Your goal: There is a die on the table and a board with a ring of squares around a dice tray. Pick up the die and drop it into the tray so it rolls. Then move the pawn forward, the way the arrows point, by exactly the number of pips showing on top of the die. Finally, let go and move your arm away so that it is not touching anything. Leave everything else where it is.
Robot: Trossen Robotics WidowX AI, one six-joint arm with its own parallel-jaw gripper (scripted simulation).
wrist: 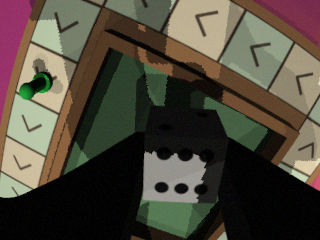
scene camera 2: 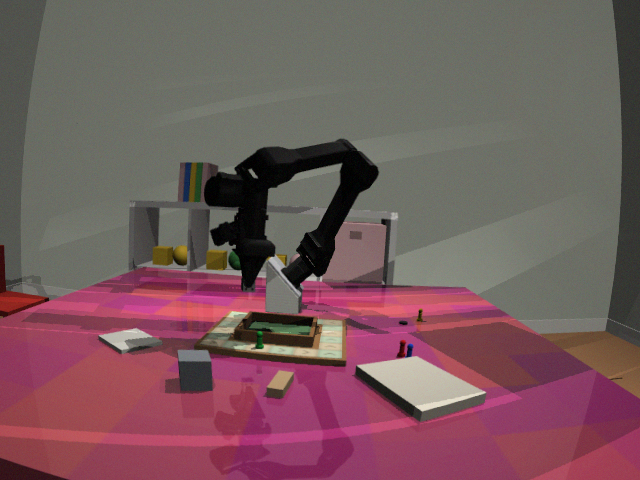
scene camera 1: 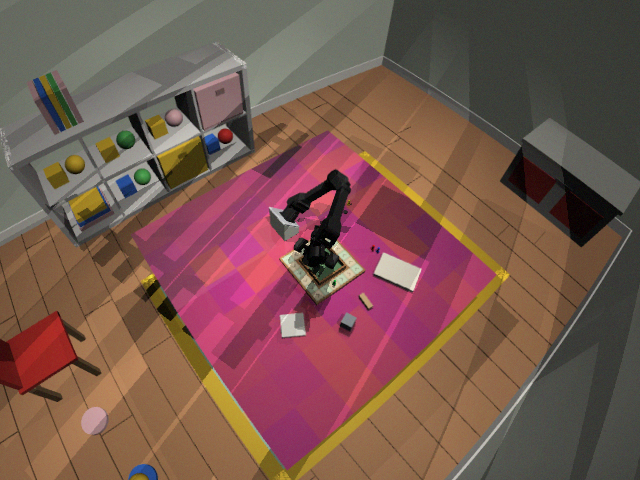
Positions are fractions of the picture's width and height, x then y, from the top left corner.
Labels:
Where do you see a white slab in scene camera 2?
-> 0.66,0.81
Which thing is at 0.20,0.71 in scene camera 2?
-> A white tile.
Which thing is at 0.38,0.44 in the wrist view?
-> A green dice tray.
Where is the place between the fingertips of my gripper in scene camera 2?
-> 0.39,0.59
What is my gripper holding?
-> A white die.

